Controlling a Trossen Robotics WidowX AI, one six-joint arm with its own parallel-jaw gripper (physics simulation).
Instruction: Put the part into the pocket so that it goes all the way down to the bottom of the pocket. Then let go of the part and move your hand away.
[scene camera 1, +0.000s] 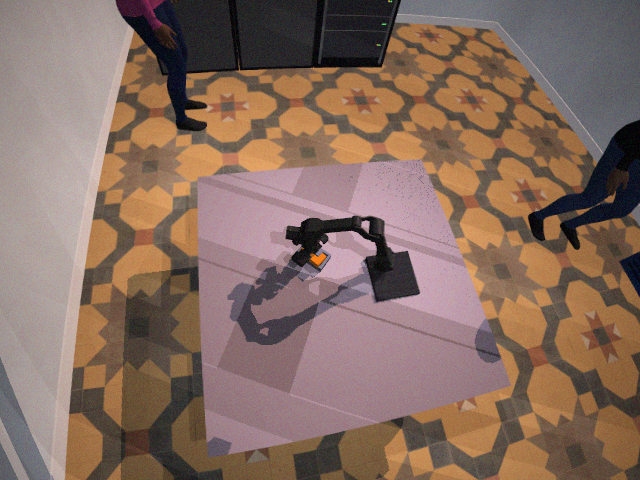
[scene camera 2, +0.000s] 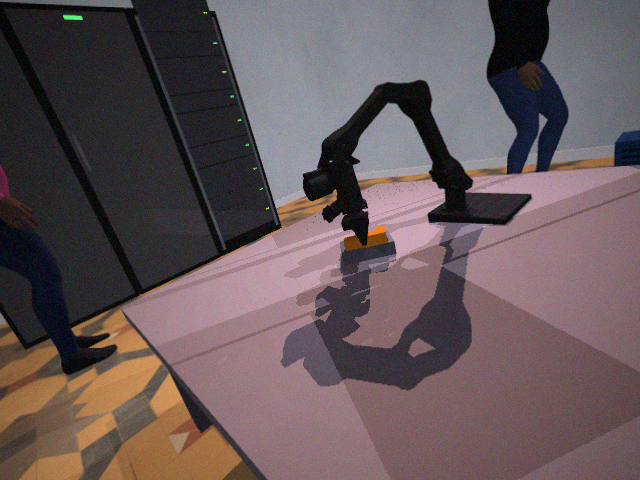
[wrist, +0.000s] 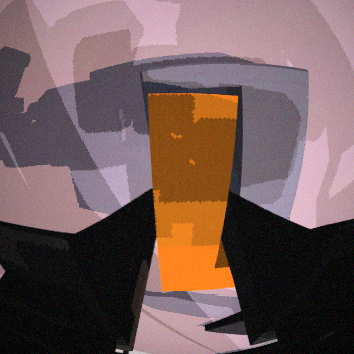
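Where they show: gripper, fingertip midpoint: (scene camera 1: 309, 257) (scene camera 2: 364, 243) (wrist: 186, 195); arm's base, origin of the base link: (scene camera 1: 382, 265) (scene camera 2: 455, 207).
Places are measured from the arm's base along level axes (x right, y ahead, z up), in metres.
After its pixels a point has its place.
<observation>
The orange part (scene camera 1: 318, 259) {x 0.113, y 0.290, z 0.042 m} (scene camera 2: 377, 238) {x 0.108, y 0.314, z 0.030 m} (wrist: 192, 175) {x 0.166, y 0.328, z 0.040 m} is long and blocky. My gripper (scene camera 1: 309, 254) {x 0.145, y 0.318, z 0.019 m} (scene camera 2: 364, 240) {x 0.145, y 0.318, z 0.019 m} (wrist: 186, 195) {x 0.145, y 0.318, z 0.019 m} points down and is shut on it, one black finger on each long side. The part is over the pocket of the grey-blue block (scene camera 1: 328, 258) {x 0.115, y 0.236, z 0.011 m} (scene camera 2: 369, 254) {x 0.132, y 0.328, z -0.009 m} (wrist: 275, 135) {x 0.198, y 0.292, z 0.012 m}, and its top stands above the block's rim in scene camera 2. In the wrist view dark gaps of the pocket show beyond the part's far end and along its right side. The part's underside and the pocket's bottom are hidden, so its depth cannot be told.
The block rests on the pinkish table top (scene camera 1: 392, 361) {x -0.410, y 0.146, z -0.023 m} (scene camera 2: 248, 413) {x 0.077, y 0.815, z -0.024 m}. The arm's black base plate (scene camera 1: 397, 281) {x -0.095, y -0.034, z -0.006 m} (scene camera 2: 496, 206) {x -0.110, y -0.003, z -0.007 m} is to the right of the block in both scene views. Strong shadows cross the table. Two people and dark server cabinets (scene camera 1: 276, 36) (scene camera 2: 77, 129) are beyond the table.
</observation>
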